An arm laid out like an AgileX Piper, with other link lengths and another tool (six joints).
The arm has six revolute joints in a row. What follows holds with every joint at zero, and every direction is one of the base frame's. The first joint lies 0.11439 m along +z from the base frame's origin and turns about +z. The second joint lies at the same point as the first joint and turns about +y. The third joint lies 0.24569 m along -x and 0.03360 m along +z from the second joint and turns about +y. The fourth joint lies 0.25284 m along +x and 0.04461 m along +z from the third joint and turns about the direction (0.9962, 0, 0.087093). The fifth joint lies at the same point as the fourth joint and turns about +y. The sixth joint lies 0.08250 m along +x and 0.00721 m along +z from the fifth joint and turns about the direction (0.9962, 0, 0.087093). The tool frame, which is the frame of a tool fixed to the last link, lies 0.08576 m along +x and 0.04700 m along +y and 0.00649 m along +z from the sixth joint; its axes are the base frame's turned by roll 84.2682, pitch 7.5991 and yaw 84.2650 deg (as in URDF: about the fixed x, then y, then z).
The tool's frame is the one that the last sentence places.
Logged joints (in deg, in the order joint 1, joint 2, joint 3, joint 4, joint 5, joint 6), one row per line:
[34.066 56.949 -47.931 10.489 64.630 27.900]
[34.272 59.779 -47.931 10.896 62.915 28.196]
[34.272 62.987 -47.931 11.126 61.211 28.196]
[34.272 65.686 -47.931 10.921 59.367 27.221]
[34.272 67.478 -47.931 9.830 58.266 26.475]
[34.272 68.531 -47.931 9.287 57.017 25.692]
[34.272 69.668 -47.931 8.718 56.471 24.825]
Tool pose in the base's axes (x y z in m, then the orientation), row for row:
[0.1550 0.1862 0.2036 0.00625 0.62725 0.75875 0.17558]
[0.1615 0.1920 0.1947 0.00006 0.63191 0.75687 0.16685]
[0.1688 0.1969 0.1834 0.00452 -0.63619 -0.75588 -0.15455]
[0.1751 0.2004 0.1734 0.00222 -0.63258 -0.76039 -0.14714]
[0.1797 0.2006 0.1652 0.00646 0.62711 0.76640 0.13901]
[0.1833 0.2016 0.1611 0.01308 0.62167 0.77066 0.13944]
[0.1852 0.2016 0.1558 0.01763 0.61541 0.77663 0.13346]
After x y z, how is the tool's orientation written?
As a quaternion, w x y z.
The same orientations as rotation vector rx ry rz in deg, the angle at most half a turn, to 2 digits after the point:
[112.46 136.03 31.48]
[113.74 136.23 30.03]
[-114.19 -135.67 -27.74]
[-113.70 -136.68 -26.45]
[112.42 137.39 24.92]
[110.98 137.58 24.89]
[109.55 138.25 23.76]

